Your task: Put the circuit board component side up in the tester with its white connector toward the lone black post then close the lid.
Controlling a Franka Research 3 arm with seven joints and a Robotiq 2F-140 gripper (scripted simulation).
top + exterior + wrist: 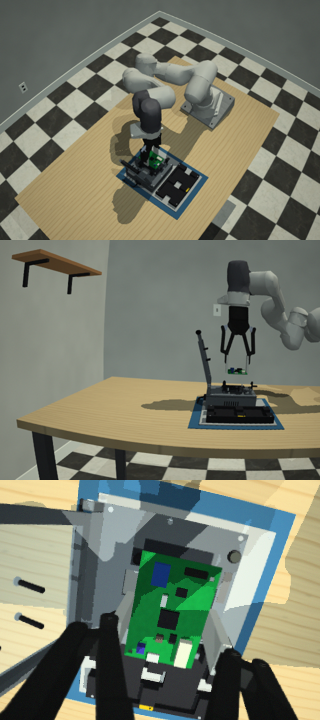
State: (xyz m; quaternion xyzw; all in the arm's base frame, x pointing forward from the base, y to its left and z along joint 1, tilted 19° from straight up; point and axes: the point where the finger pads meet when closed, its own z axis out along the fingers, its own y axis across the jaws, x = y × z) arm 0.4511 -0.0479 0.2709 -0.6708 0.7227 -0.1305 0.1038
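The black post lies 7 cm below my hand, 6 cm to the left of it and 6 cm behind it. Round my hand: green circuit board 2 cm below; then lid 12 cm ahead, 3 cm above, 1 cm to the right.
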